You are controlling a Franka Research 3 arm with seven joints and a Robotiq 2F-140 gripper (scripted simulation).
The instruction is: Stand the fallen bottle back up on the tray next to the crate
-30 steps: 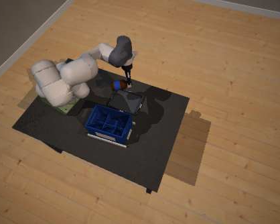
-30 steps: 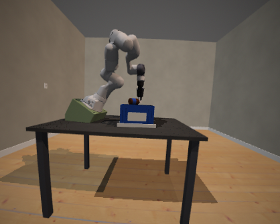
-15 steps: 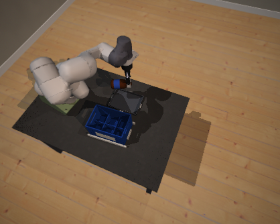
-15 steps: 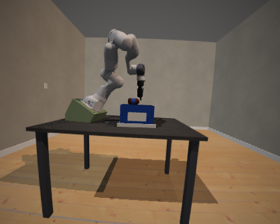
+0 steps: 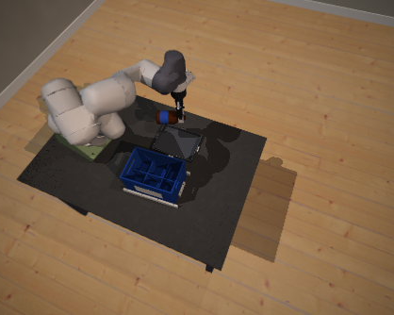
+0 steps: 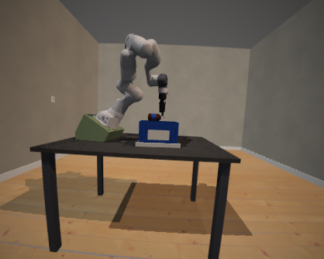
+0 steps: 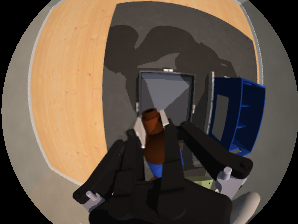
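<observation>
The brown bottle lies 5 cm behind my hand, 3 cm to the right of it and 2 cm below it. The rest, counted from my hand: blue crate 4 cm ahead, 32 cm to the right, 13 cm below; then dark tray 1 cm behind, 5 cm to the right, 21 cm below.
</observation>
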